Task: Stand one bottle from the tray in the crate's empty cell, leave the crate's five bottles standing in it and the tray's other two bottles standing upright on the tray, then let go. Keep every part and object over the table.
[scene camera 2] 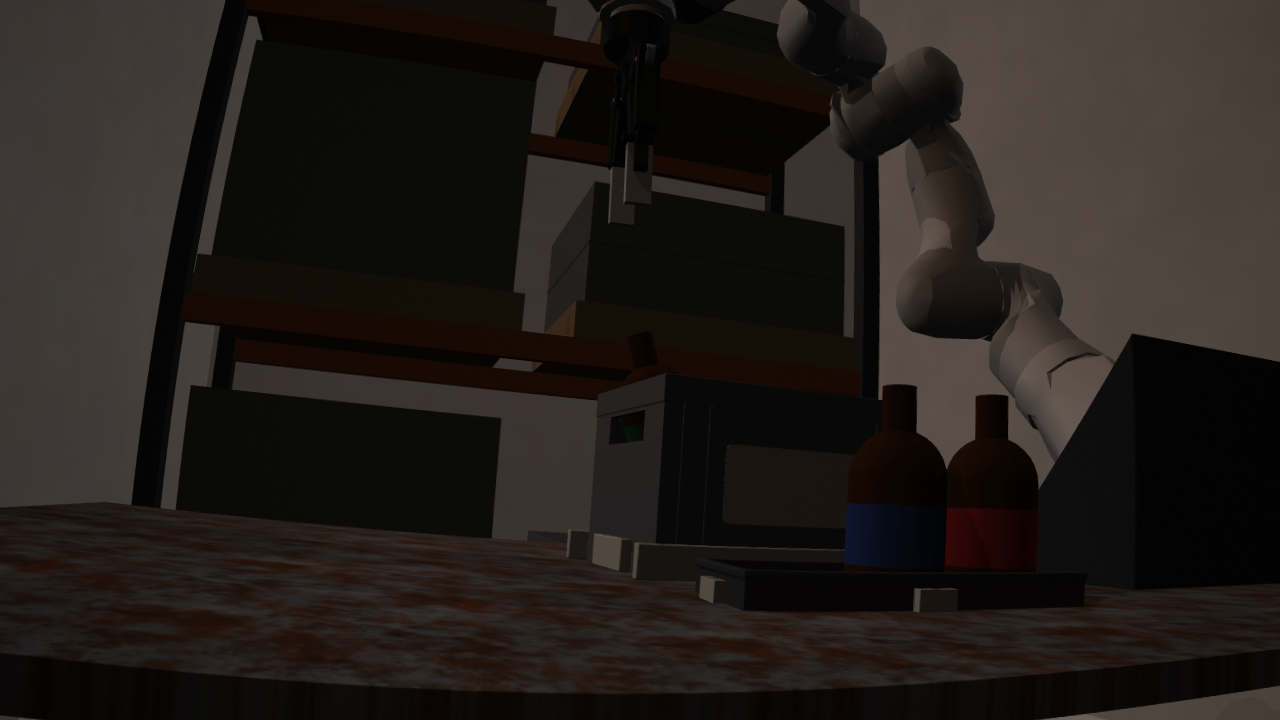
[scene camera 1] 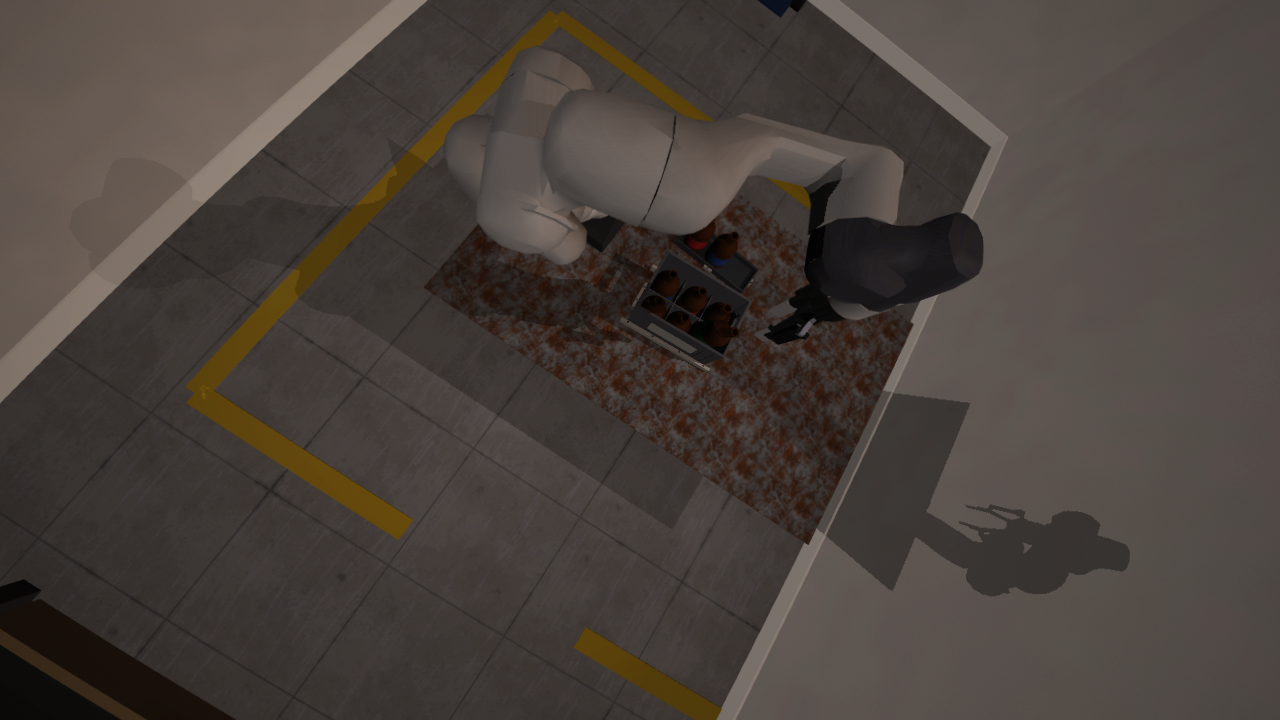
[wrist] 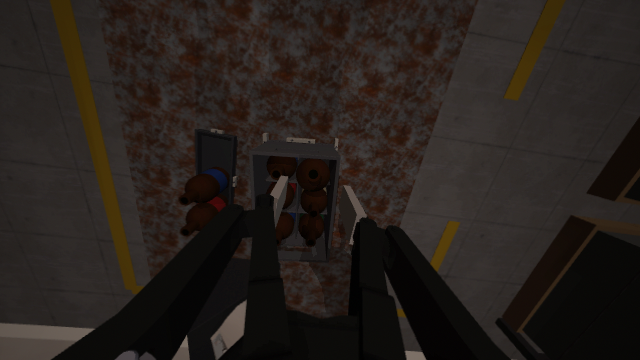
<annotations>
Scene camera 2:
red-label bottle: 992, 483
blue-label bottle: 896, 517
green-label bottle: 642, 348
</annotations>
